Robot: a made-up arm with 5 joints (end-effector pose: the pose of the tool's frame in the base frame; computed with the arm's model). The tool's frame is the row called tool.
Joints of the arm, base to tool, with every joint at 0 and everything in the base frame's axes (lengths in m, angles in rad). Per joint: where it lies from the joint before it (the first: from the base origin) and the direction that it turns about. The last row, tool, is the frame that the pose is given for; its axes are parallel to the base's.
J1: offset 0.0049 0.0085 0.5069 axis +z
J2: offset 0.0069 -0.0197 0.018 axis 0 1 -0.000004
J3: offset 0.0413 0.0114 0.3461 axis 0 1 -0.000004
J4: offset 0.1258 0.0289 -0.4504 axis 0 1 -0.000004
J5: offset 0.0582 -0.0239 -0.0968 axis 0 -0.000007 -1
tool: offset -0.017 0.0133 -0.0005
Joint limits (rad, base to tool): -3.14..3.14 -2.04..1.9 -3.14..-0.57 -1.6..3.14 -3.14..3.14
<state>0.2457 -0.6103 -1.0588 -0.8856 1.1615</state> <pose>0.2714 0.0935 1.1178 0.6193 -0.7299 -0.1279 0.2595</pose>
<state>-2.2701 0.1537 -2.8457 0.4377 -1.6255</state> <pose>-0.1590 -0.1537 1.4179 -0.8398 0.3325 -0.1360 0.4071</pose>
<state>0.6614 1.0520 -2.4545 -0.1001 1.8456</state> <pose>0.7056 0.5659 0.7780 0.6485 -0.2130 -0.4079 0.6064</pose>
Working (the frame after each row of the table, in the pose's form):
after J1: 0.0049 0.0085 0.5069 0.0000 0.0000 0.3247 0.9458
after J2: 0.0224 -0.0028 0.5249 -0.1630 0.4749 0.2808 0.8180
after J3: 0.2688 0.2034 0.6606 0.2095 -0.6102 0.2481 0.7226
after J4: 0.6181 0.5119 0.7092 0.2216 -0.6456 0.2373 0.6912
after J5: 0.7121 0.5548 0.7607 0.6485 -0.2130 -0.4079 0.6064

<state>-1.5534 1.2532 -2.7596 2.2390 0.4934</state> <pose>0.0349 -0.7690 0.5848 0.1811 0.3090 -0.7972 0.4859</pose>
Working (the frame after each row of the table, in the pose's form):
after J1: 0.0049 0.0085 0.5069 0.0000 0.0000 -0.7009 0.7132
after J2: -0.0147 0.0013 0.5249 0.4110 0.4182 -0.5678 0.5777
after J3: 0.0027 -0.3402 0.5937 -0.4794 -0.4878 -0.5113 0.5203
after J4: 0.0395 -0.7972 0.6903 0.2510 0.2555 -0.6544 0.6659
after J5: 0.0153 -0.7761 0.5794 0.1811 0.3090 -0.7972 0.4859

